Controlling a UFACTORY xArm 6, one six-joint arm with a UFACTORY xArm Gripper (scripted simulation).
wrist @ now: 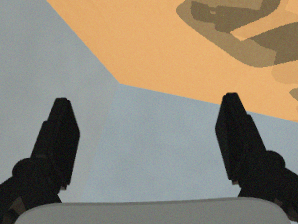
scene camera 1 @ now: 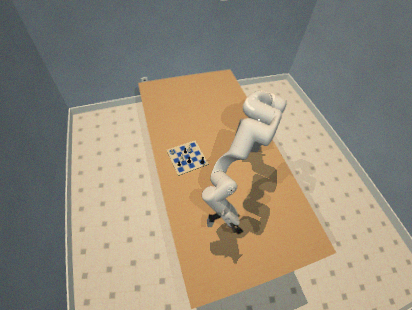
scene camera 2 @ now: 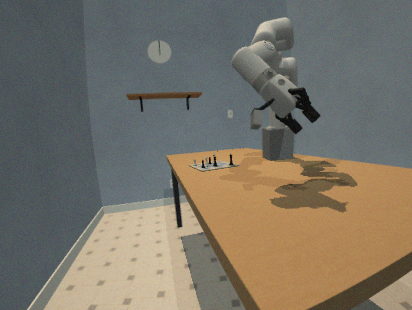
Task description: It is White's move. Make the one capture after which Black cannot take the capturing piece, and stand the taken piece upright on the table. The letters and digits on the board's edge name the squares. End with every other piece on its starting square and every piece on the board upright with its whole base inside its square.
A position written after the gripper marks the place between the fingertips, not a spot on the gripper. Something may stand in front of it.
In view: the gripper (scene camera 2: 307, 126) and a chessboard (scene camera 1: 196, 154).
The gripper also shows in the wrist view (wrist: 147, 113). The wrist view misses the chessboard: it is out of frame.
